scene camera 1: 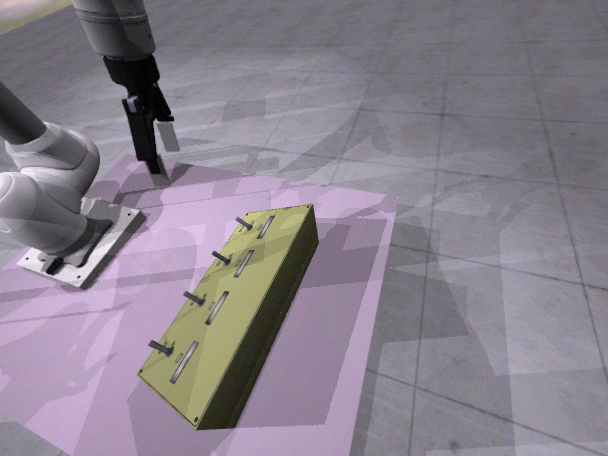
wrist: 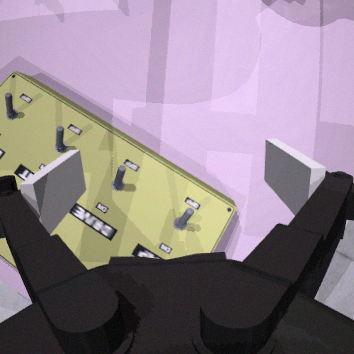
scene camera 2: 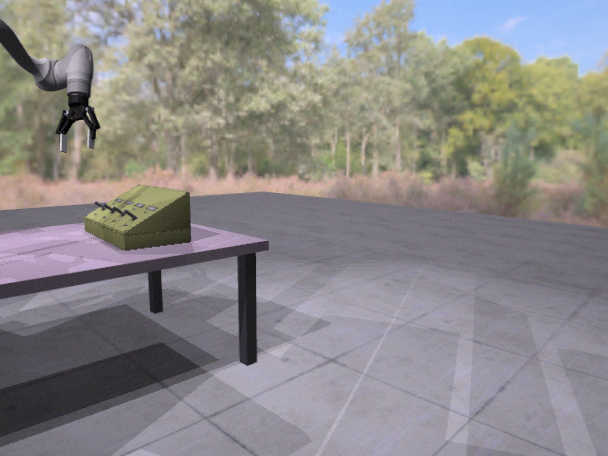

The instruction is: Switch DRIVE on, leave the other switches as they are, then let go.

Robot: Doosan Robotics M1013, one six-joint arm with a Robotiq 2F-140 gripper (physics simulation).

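A yellow sloped switch panel carries a row of grey toggle levers. The label third from the left in the wrist view, blurred, appears to read DRIVE. Its lever leans toward the OFF plate. The end lever, the second lever and the leftmost lever also lean to the OFF side. My gripper is open and empty, high above the table. In the wrist view the DRIVE lever shows between its fingers, left of middle.
The panel stands on a pink table. The arm's base plate stands on the table on the lever side of the panel. The table's edge runs beyond the panel's high side. A grey tiled floor surrounds the table.
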